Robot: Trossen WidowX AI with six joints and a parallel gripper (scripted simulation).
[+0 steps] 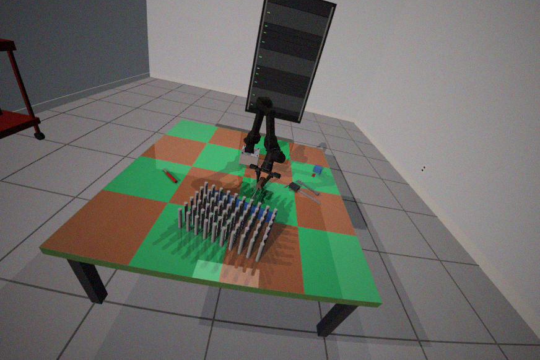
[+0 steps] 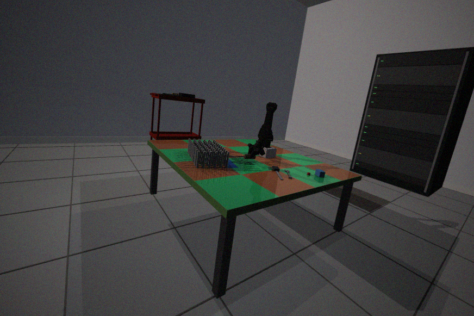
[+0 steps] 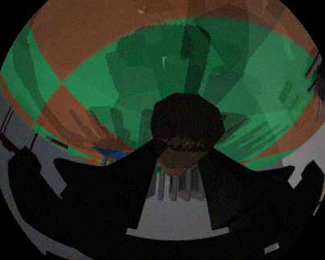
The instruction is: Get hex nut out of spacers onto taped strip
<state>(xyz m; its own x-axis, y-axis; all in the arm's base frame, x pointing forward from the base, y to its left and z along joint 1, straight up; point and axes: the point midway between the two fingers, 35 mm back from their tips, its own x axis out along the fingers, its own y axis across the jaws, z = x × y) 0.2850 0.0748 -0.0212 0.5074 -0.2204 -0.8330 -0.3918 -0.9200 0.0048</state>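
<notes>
Now: gripper tip 150 mm short of the blue taped strip, 110 mm to the left of it and 30 mm above it. The rest, counted from my gripper tip: grey wrench: 330 mm to the left, 60 mm behind, 30 mm below; small red block: 410 mm to the left, 200 mm behind, 20 mm below; hook tool: 90 mm ahead, 40 mm to the right.
</notes>
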